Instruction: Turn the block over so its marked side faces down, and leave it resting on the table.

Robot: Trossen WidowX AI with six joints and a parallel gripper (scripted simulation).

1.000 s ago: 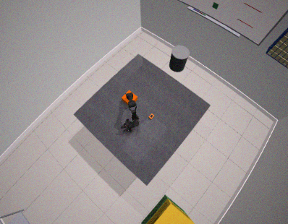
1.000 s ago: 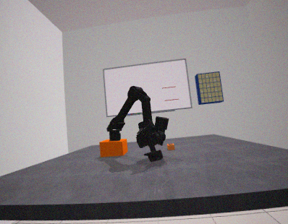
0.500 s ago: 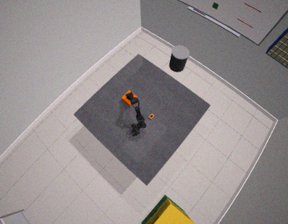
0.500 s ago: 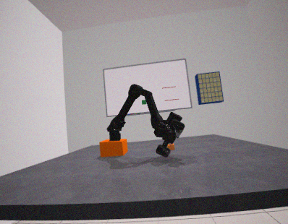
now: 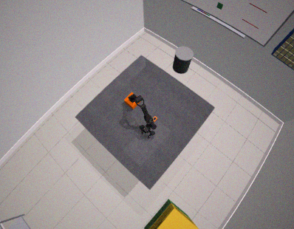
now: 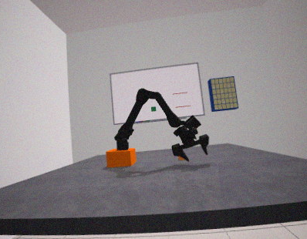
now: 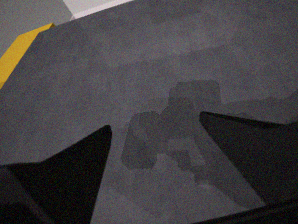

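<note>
My gripper tip is now 240 mm to the right of the block, 40 mm past it and 20 mm above it.
</note>
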